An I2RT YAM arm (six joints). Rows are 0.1 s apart.
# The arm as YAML. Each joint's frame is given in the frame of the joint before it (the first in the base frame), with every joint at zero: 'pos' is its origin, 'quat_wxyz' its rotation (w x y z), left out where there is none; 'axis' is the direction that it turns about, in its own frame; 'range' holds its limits. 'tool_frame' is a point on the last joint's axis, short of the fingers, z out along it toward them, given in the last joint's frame.
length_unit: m
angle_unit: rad
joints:
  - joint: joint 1
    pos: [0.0, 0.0, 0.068]
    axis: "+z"
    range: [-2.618, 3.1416]
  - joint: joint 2
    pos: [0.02, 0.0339, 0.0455]
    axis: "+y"
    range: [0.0, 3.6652]
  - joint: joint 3
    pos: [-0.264, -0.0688, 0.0]
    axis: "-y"
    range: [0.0, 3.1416]
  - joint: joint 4
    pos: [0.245, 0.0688, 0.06]
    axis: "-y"
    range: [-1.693, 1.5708]
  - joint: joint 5
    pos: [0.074, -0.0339, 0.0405]
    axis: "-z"
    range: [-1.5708, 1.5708]
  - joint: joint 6
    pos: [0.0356, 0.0, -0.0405]
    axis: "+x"
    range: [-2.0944, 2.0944]
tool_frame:
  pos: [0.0, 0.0, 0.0]
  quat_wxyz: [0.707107, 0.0, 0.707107, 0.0]
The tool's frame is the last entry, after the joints.
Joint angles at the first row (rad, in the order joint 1, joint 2, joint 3, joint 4, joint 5, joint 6):
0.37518 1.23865 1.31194 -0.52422 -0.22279 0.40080
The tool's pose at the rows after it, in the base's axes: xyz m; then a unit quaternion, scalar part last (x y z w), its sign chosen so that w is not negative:
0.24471, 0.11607, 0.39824, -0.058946, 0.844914, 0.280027, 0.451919
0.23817, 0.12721, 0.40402, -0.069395, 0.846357, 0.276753, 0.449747
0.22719, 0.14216, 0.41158, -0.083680, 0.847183, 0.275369, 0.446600
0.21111, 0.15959, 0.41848, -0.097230, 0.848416, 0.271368, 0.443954
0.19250, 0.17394, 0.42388, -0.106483, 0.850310, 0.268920, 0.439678
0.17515, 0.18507, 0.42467, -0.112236, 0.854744, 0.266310, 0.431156
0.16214, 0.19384, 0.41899, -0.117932, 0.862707, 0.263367, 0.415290
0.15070, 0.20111, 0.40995, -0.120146, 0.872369, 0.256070, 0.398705
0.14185, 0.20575, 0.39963, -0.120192, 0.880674, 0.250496, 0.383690
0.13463, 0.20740, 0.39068, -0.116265, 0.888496, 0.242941, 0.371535
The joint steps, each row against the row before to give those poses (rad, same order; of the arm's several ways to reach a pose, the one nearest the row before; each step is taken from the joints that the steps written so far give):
0.04353 0.00368 0.02575 -0.02925 0.03781 -0.00616
0.05279 0.00559 0.03059 -0.03026 0.03986 0.00305
0.07528 0.00454 0.03765 -0.03807 0.05207 0.00942
0.09842 0.00106 0.03421 -0.04122 0.07745 0.01939
0.09804 -0.00484 0.02578 -0.04309 0.07718 0.03057
0.08756 -0.00596 0.00938 -0.03901 0.06669 0.03753
0.06700 -0.00304 -0.01141 -0.03031 0.03995 0.03729
0.05907 -0.00291 -0.02345 -0.02621 0.03900 0.04139
0.04306 -0.00640 -0.03379 -0.01316 0.02458 0.03836
0.03137 -0.00870 -0.03041 -0.01626 0.02276 0.03684

